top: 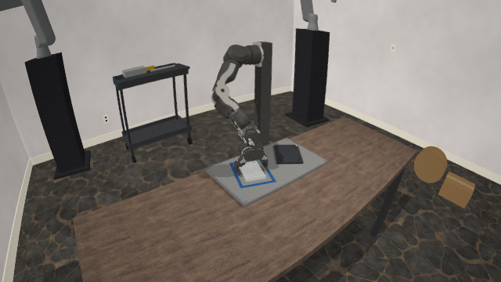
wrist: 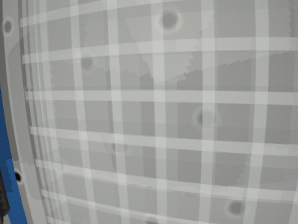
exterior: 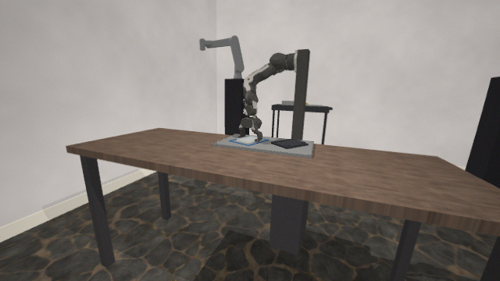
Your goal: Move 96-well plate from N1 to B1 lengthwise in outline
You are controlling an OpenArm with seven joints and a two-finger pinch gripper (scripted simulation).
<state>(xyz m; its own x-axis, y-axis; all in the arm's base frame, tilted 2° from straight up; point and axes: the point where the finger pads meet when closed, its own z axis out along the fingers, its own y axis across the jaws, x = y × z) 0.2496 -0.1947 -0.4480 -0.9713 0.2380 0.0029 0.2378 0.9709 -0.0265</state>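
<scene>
Now: the white 96-well plate right at my hand. The rest, counted from my hand: black plate nest 3 cm behind, 22 cm to the left.
</scene>
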